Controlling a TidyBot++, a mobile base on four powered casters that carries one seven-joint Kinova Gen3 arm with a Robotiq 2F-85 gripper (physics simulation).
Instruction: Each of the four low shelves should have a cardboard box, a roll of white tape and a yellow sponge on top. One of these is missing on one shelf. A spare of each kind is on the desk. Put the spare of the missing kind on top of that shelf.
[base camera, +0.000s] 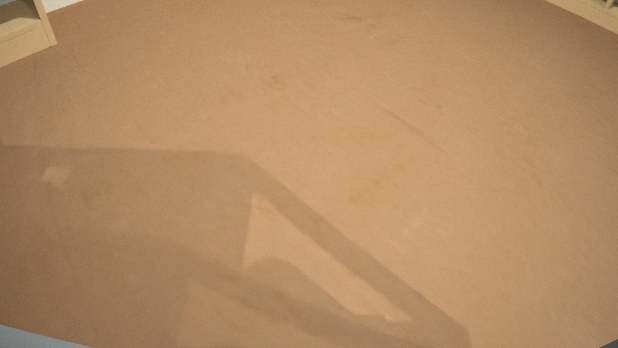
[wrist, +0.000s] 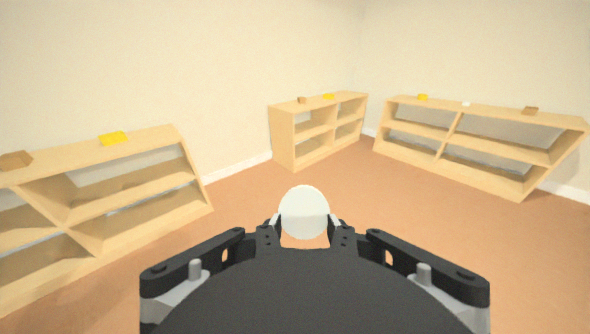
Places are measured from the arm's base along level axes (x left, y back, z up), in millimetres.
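Pixels of known places: gripper, fingertip midpoint: (wrist: 304, 223).
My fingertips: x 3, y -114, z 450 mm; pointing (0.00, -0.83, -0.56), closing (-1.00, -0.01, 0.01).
Observation:
Ahead of a thing's pixels: the offset from my fingertips to its top centre. Level surfaces: height alone.
My gripper (wrist: 304, 223) is shut on the roll of white tape @(dx +0, dy -12, dz +33 mm) (wrist: 304, 211), held between the fingertips in the wrist view. The middle low shelf (wrist: 281, 135) bears a cardboard box @(dx +14, dy -1620, dz -187 mm) (wrist: 301, 100) and a yellow sponge @(dx -273, dy -1805, dz -192 mm) (wrist: 328, 96); no white tape shows on it. The right shelf @(dz -237 mm) (wrist: 555, 118) bears a yellow sponge (wrist: 422, 97), a roll of white tape (wrist: 466, 104) and a cardboard box (wrist: 530, 110). The left shelf (wrist: 155, 133), partly out of view, bears a cardboard box @(dx +1264, dy -457, dz -187 mm) (wrist: 16, 160) and a yellow sponge @(dx +1052, dy -703, dz -192 mm) (wrist: 113, 138).
The three shelves stand along two walls that meet in a corner. In the base camera view, the brown floor @(dz -847 mm) (base camera: 320, 100) carries shadows, and parts of shelves show at the upper left (base camera: 30, 42) and upper right corners. The desk does not show.

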